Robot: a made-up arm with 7 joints.
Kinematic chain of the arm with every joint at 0, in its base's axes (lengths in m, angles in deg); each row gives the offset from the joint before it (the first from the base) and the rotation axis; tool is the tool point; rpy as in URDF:
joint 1: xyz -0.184 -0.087 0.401 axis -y
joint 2: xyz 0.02 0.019 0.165 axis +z
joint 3: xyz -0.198 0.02 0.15 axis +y
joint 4: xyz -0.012 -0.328 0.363 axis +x
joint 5: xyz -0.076 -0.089 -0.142 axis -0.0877 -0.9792 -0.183
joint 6: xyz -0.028 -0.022 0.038 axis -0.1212 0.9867 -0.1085
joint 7: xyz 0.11 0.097 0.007 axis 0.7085 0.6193 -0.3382
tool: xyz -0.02 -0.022 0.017 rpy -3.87 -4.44 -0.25
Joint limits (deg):
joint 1: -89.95..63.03
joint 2: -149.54..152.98
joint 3: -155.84..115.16
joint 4: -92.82..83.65
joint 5: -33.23..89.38
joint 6: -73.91..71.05
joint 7: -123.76..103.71
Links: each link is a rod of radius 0.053 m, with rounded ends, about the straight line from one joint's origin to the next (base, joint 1, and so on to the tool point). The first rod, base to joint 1, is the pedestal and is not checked.
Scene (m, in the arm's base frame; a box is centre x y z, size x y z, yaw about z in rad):
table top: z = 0
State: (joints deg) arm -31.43 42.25 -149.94 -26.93 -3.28 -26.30 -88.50
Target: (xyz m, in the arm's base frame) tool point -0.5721 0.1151 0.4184
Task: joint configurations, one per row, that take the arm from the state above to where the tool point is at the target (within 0.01 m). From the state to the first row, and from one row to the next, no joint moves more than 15 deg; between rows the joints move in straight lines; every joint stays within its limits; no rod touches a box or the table.
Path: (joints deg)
1: -28.25 27.62 -150.42 -25.97 -2.53 -27.53 -88.44
2: -25.07 12.99 -150.90 -25.02 -1.77 -28.75 -88.37
3: -21.89 -1.65 -151.37 -24.06 -1.02 -29.98 -88.31
4: -18.71 -16.28 -151.85 -23.11 -0.26 -31.21 -88.25
5: -15.53 -30.91 -152.33 -22.15 0.49 -32.43 -88.19
6: -12.35 -45.54 -152.81 -21.20 1.25 -33.66 -88.12
7: -9.17 -60.18 -153.28 -20.24 2.00 -34.89 -88.06
8: -5.99 -74.81 -153.76 -19.28 2.76 -36.12 -88.00

